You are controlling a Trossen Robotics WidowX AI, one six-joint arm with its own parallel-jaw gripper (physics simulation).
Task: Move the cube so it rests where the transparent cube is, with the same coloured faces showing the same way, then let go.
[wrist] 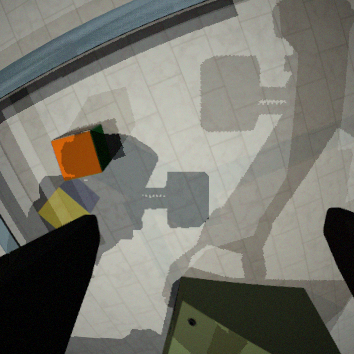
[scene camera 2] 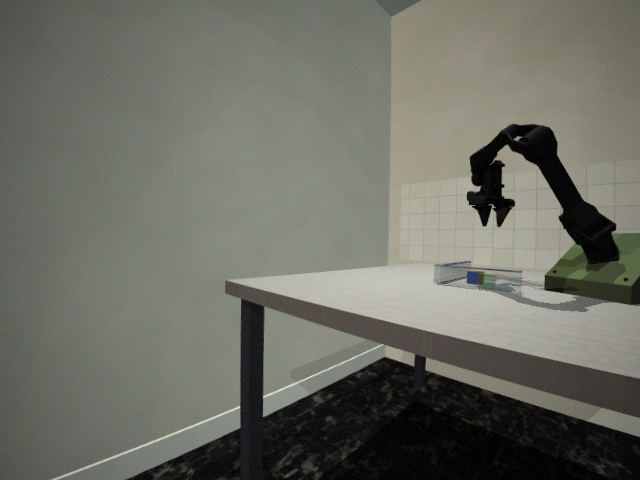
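Pixels of known places: gripper, fingertip midpoint: [wrist: 214, 224] [scene camera 2: 491, 226]; arm's base, origin of the base link: [scene camera 2: 604, 255].
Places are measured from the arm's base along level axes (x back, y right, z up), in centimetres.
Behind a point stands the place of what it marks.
The solid cube [scene camera 2: 473, 277] [wrist: 80, 156] rests on the table. The wrist view shows its orange top and a dark green side; the scene view shows a blue face with orange beside it. The transparent cube [scene camera 2: 488, 280] [wrist: 67, 202] is close to the solid one, pale green in the scene view, yellow and bluish-purple in the wrist view. The left finger's tip overlaps its lower edge there. My gripper [scene camera 2: 491, 225] @[x -30.8, y -0.1, z 8.4 cm] [wrist: 214, 224] @[x -30.8, y -0.1, z 8.4 cm] is open and empty, pointing down high above the table. Both cubes lie towards the left finger's side of the wrist view.
A see-through wall [scene camera 2: 445, 273] @[x -34.8, y -22.8, z -7.3 cm] [wrist: 107, 35] @[x -40.1, y -4.7, z -4.8 cm] with blue-grey edges stands on the table [scene camera 2: 336, 291] @[x -42.2, y -60.0, z -10.8 cm] near the cubes. The green camouflage-patterned base [scene camera 2: 589, 279] @[x -1.7, y -8.1, z -6.2 cm] [wrist: 245, 305] @[x -10.4, y 2.9, z -6.6 cm] of the arm is at the right in the scene view. Shadows of the arm fall across the tabletop.
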